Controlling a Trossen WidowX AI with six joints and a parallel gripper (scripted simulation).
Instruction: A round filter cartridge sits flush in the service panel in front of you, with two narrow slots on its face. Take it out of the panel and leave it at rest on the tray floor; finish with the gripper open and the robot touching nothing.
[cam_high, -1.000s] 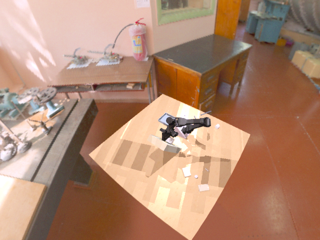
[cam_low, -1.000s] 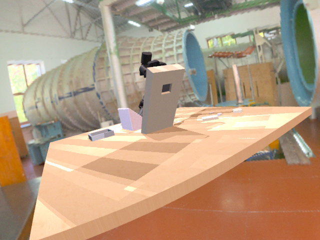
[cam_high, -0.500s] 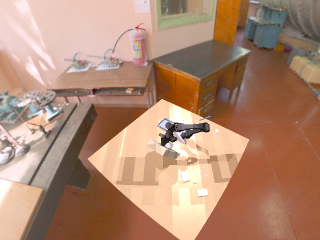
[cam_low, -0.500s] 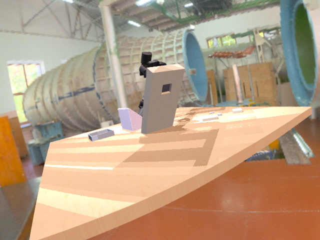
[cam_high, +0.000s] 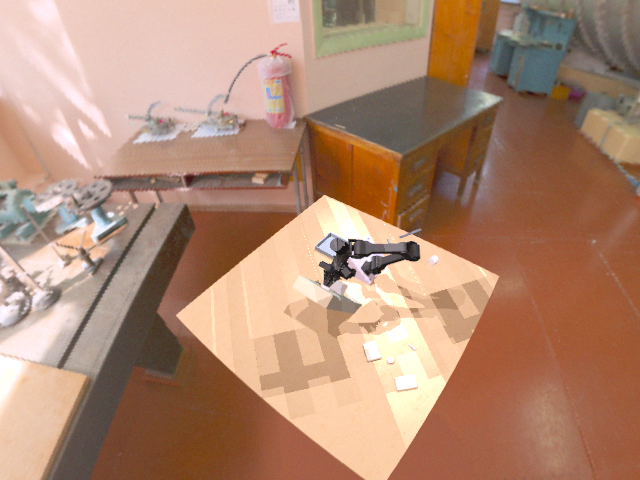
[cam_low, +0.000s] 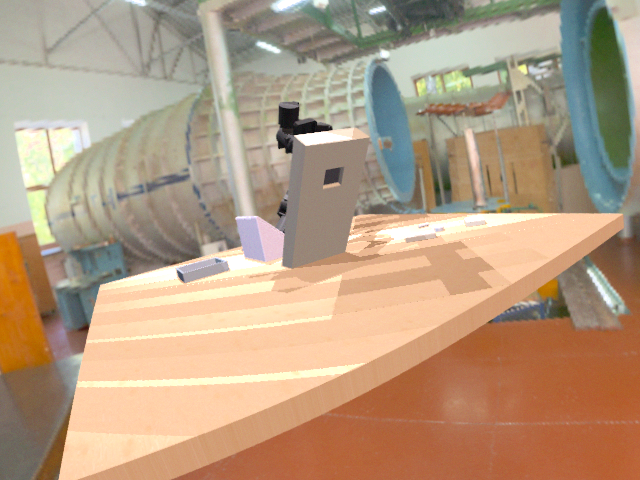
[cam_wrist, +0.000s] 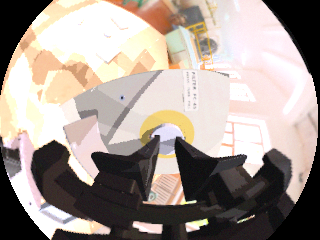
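My gripper tip is now 3 cm past the grey service panel and 8 cm above it. From my gripper tip the other things lie so: round filter cartridge (1 cm ahead, 1 cm below); then shallow blue-grey tray (44 cm behind, 23 cm to the right, 25 cm below).
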